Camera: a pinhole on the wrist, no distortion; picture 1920 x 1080 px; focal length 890.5 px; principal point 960.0 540.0 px. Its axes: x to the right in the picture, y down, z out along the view. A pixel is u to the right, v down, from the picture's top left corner.
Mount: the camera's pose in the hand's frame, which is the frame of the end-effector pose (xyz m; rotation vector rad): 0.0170 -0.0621 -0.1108 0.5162 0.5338 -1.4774
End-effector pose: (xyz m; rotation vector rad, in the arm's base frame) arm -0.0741 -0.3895 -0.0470 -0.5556 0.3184 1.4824
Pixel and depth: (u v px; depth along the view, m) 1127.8 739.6 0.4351
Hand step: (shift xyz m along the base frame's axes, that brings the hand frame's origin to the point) 0.3760 0.2019 0.1441
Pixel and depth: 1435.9 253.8 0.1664
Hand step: 0.2364 -0.0448 0.0229
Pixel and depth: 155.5 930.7 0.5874
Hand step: -0.0625 0.5937 0.4241
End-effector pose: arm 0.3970 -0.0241 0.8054 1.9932 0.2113 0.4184
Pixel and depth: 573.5 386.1 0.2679
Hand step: 0.0456 -0.0896 -0.1985
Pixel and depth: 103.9 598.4 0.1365
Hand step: 0.0549 -0.0367 -0.0656
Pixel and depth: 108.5 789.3 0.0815
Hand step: 0.0390 0.0345 -0.0387
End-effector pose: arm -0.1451 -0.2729 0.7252 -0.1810 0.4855 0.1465
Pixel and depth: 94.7 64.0 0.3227
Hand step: 0.0192 0.0319 0.3705
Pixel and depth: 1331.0 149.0 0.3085
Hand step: -0.0075 -0.3496 0.1451
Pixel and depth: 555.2 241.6 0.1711
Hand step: 0.0183 -0.0958 0.0957
